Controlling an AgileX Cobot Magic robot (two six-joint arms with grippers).
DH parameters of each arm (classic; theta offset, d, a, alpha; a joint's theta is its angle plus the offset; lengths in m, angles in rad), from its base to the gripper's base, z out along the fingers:
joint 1: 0 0.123 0 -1.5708
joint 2: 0.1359 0 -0.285 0
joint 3: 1.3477 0 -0.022 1.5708
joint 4: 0 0.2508 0 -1.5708
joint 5: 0 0 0.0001 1.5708
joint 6: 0 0.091 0 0
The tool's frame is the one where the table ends.
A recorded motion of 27 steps. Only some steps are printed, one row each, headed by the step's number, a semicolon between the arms.
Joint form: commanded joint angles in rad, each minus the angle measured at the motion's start. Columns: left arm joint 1, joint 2, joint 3, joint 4, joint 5, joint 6; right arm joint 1, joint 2, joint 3, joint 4, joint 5, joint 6.
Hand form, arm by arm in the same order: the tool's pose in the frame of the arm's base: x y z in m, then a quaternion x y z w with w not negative. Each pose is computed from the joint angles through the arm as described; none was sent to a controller.
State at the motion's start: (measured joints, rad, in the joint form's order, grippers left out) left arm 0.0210 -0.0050 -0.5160 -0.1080 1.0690 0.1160; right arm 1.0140 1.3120 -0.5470 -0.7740 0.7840 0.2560
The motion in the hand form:
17: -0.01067 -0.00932 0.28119 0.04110 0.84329 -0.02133 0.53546; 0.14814 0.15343 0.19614 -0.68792 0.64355 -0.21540 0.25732
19: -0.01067 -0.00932 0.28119 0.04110 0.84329 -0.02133 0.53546; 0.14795 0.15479 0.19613 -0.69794 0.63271 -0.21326 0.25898
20: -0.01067 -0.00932 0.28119 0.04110 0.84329 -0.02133 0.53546; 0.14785 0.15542 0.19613 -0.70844 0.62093 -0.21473 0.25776
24: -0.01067 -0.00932 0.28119 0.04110 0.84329 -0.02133 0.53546; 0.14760 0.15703 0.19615 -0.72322 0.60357 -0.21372 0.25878
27: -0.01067 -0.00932 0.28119 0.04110 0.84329 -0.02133 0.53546; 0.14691 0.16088 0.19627 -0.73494 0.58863 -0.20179 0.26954
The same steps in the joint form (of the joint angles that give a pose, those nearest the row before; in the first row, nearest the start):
17: 0.0010 -0.0170 0.0000 -0.0060 0.0010 -0.0050; 0.0010 -0.0090 0.0030 -0.1660 -0.1280 -0.1790
19: 0.0010 -0.0170 0.0000 -0.0060 0.0010 -0.0050; 0.0010 -0.0090 0.0030 -0.1660 -0.1430 -0.2050
20: 0.0010 -0.0170 0.0000 -0.0060 0.0010 -0.0050; 0.0010 -0.0090 0.0030 -0.1660 -0.1500 -0.2360
24: 0.0010 -0.0170 0.0000 -0.0060 0.0010 -0.0050; 0.0010 -0.0090 0.0030 -0.1660 -0.1680 -0.2780
27: 0.0010 -0.0170 0.0000 -0.0060 0.0010 -0.0050; 0.0010 -0.0090 0.0030 -0.1660 -0.2110 -0.3030

